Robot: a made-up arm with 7 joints.
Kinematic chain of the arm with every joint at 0, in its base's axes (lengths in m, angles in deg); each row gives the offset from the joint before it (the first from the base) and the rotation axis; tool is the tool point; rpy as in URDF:
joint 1: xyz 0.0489 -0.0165 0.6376 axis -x
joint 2: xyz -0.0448 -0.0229 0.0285 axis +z
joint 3: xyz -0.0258 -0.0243 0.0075 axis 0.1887 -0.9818 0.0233
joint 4: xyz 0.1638 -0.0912 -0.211 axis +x
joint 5: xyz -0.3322 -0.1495 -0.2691 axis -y
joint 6: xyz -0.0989 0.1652 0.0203 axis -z
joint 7: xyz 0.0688 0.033 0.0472 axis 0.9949 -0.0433 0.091
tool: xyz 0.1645 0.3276 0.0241 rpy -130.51 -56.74 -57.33
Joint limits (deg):
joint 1: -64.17..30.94
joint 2: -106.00..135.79
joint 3: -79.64..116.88
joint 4: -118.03..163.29
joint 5: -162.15..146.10
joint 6: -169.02..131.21
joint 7: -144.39..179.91
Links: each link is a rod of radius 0.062 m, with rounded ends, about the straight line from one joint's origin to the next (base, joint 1, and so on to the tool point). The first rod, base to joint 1, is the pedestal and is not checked.
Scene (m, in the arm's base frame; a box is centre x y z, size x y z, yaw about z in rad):
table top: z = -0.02
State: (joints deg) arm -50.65 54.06 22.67 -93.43 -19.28 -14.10 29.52
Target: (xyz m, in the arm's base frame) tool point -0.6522 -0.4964 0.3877
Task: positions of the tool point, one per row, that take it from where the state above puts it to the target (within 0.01 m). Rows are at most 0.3 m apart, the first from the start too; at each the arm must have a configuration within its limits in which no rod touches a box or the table.
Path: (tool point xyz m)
1: 0.0688 0.3454 0.1773
2: -0.0919 0.2468 0.0994
3: -0.2590 0.1274 0.0991
4: -0.4135 -0.1041 0.0896
5: -0.5495 -0.3272 0.1926
6: -0.6522 -0.4964 0.3876

